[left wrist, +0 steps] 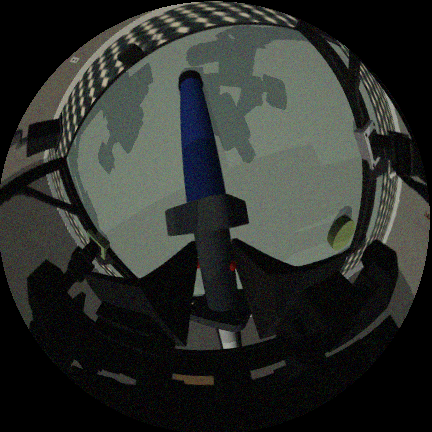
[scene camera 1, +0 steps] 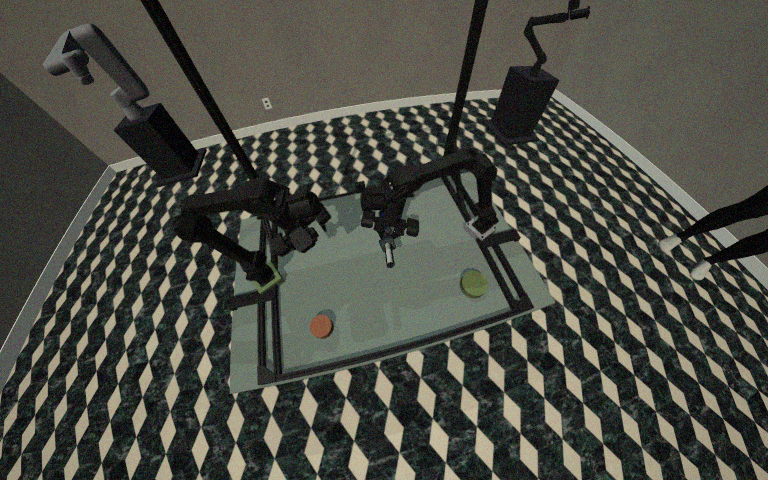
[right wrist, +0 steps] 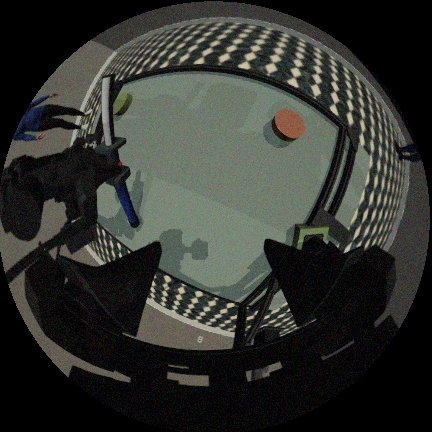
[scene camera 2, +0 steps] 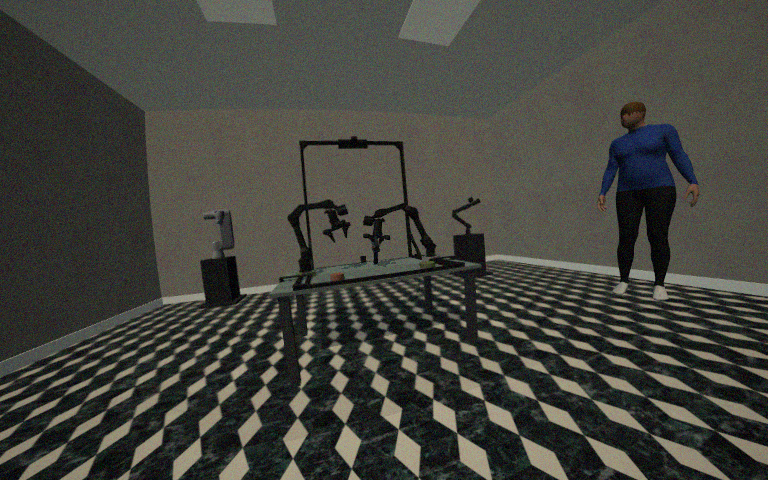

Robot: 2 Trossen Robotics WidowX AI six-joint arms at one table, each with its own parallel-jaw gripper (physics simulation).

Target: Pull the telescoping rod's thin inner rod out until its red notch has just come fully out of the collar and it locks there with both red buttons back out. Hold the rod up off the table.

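Observation:
The rod has a blue handle (left wrist: 202,145) (right wrist: 126,202), a dark flanged collar (left wrist: 214,250) and a silver inner rod (scene camera 1: 389,254) (left wrist: 229,339) (right wrist: 106,110) that sticks out beyond the collar. My left gripper (scene camera 2: 376,236) (left wrist: 213,244) is shut on the collar and holds the rod above the table, its shadow apart from it. Red buttons (left wrist: 232,266) (right wrist: 119,164) show at the collar's sides; how far they stand out is too small to tell. The red notch does not show. My right gripper (scene camera 2: 339,236) (right wrist: 212,246) is open and empty, away from the rod.
An orange disc (scene camera 1: 321,326) (scene camera 2: 336,276) (right wrist: 288,124) lies at the front left of the table, and an olive-green disc (scene camera 1: 474,283) (left wrist: 341,233) (right wrist: 121,103) lies at the right. Dark rails run along the table's sides. A dark gantry (scene camera 2: 303,186) stands behind the arms.

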